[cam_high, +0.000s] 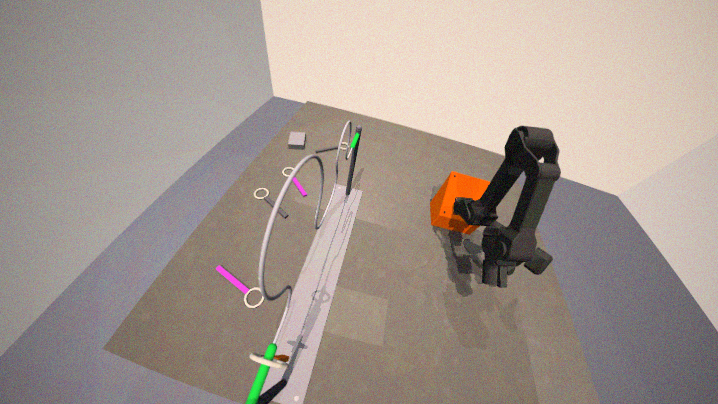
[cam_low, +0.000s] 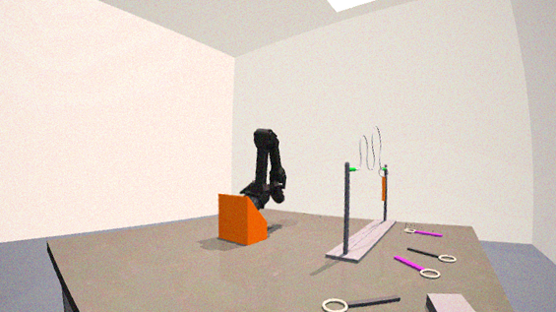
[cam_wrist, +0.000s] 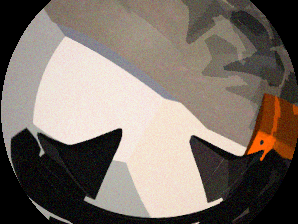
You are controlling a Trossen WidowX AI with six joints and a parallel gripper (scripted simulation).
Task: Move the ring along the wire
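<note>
My gripper tip is 66 cm short of the ring with orange handle, 32 cm to the right of it and 8 cm below it. Round my gripper tip: grey block (85 cm ahead, 48 cm to the right, 13 cm below).
</note>
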